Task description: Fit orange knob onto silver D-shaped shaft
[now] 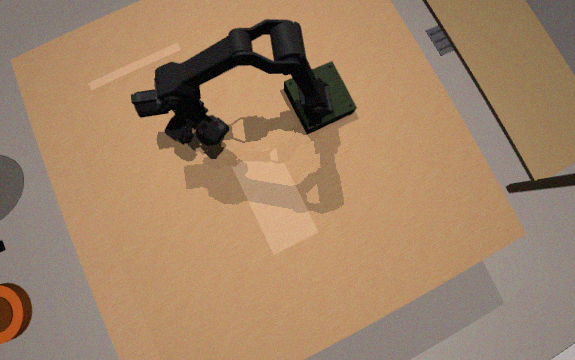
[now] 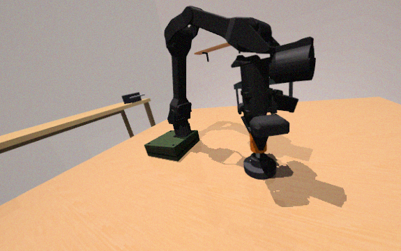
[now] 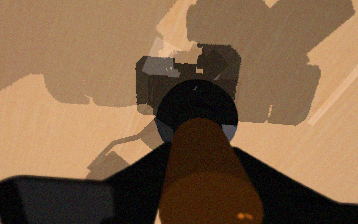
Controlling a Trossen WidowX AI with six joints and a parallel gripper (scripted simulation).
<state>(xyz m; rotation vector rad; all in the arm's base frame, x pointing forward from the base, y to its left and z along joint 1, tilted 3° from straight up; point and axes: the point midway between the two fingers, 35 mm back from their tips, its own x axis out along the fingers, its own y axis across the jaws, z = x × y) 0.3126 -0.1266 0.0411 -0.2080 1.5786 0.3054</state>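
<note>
Now: gripper tip 4 cm above the black round pedestal. Round my gripper tip: orange knob 3 cm above.
</note>
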